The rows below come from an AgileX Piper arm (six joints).
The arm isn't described. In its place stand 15 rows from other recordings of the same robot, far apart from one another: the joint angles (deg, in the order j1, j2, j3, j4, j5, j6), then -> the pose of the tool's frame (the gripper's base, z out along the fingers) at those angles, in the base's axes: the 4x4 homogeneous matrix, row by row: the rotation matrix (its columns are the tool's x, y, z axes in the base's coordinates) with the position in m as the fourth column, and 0 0 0 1 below.
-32.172 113.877 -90.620 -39.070 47.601 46.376 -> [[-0.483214 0.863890 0.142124 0.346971], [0.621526 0.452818 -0.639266 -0.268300], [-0.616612 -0.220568 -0.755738 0.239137], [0 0 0 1]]
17.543 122.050 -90.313 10.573 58.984 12.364 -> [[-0.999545 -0.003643 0.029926 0.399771], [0.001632 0.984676 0.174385 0.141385], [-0.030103 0.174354 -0.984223 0.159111], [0 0 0 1]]
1.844 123.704 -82.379 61.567 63.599 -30.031 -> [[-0.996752 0.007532 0.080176 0.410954], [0.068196 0.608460 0.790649 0.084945], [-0.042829 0.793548 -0.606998 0.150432], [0 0 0 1]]
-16.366 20.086 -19.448 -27.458 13.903 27.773 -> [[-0.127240 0.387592 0.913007 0.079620], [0.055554 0.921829 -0.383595 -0.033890], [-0.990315 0.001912 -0.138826 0.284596], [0 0 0 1]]
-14.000 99.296 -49.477 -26.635 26.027 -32.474 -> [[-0.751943 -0.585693 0.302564 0.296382], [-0.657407 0.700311 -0.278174 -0.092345], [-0.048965 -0.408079 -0.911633 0.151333], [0 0 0 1]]
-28.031 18.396 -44.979 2.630 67.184 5.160 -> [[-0.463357 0.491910 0.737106 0.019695], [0.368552 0.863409 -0.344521 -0.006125], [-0.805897 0.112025 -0.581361 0.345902], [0 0 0 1]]
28.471 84.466 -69.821 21.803 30.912 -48.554 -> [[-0.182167 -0.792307 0.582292 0.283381], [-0.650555 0.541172 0.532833 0.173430], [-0.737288 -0.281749 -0.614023 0.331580], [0 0 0 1]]
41.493 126.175 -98.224 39.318 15.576 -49.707 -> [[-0.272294 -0.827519 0.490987 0.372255], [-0.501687 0.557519 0.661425 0.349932], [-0.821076 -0.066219 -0.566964 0.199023], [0 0 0 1]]
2.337 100.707 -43.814 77.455 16.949 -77.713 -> [[-0.822357 -0.211005 0.528400 0.310309], [-0.047098 0.950749 0.306362 0.038581], [-0.567020 0.227052 -0.791793 0.137509], [0 0 0 1]]
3.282 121.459 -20.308 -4.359 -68.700 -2.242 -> [[-0.452131 -0.150331 0.879192 0.255016], [-0.092632 0.988278 0.121347 0.021078], [-0.887129 -0.026576 -0.460757 0.050149], [0 0 0 1]]
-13.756 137.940 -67.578 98.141 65.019 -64.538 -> [[-0.851059 0.167353 0.497686 0.395002], [0.525015 0.284955 0.801972 -0.012633], [-0.007605 0.943819 -0.330376 0.034684], [0 0 0 1]]
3.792 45.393 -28.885 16.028 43.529 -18.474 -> [[-0.780137 -0.269686 0.564496 0.130468], [-0.166646 0.959296 0.227993 0.025990], [-0.603005 0.083794 -0.793324 0.250479], [0 0 0 1]]
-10.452 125.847 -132.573 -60.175 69.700 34.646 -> [[-0.609677 0.741679 0.279654 0.455922], [0.148195 0.453244 -0.878981 -0.159398], [-0.778673 -0.494451 -0.386246 0.366618], [0 0 0 1]]
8.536 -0.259 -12.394 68.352 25.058 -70.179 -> [[0.169948 -0.511857 0.842092 0.026896], [-0.036727 0.850640 0.524465 0.040261], [-0.984768 -0.120059 0.125766 0.268759], [0 0 0 1]]
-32.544 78.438 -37.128 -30.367 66.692 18.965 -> [[-0.784080 0.493372 -0.376567 0.131211], [0.608589 0.730231 -0.310456 -0.133851], [0.121811 -0.472597 -0.872820 0.197204], [0 0 0 1]]
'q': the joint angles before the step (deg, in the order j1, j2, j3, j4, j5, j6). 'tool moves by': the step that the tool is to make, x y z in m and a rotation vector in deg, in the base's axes. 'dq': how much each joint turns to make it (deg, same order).
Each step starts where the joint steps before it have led.
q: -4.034 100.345 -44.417 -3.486 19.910 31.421
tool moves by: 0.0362 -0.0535 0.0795 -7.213 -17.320 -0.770
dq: -8.547 -5.514 -11.288 -1.618 -1.613 -7.376
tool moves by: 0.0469 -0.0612 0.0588 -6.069 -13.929 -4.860
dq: -7.162 5.187 -17.225 -0.141 -3.113 -2.753
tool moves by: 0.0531 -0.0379 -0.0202 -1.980 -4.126 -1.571
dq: -2.262 13.020 -13.130 -0.277 -4.477 -0.343
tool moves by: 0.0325 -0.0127 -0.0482 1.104 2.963 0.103
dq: 0.047 10.507 -7.309 -0.027 -0.039 -0.075
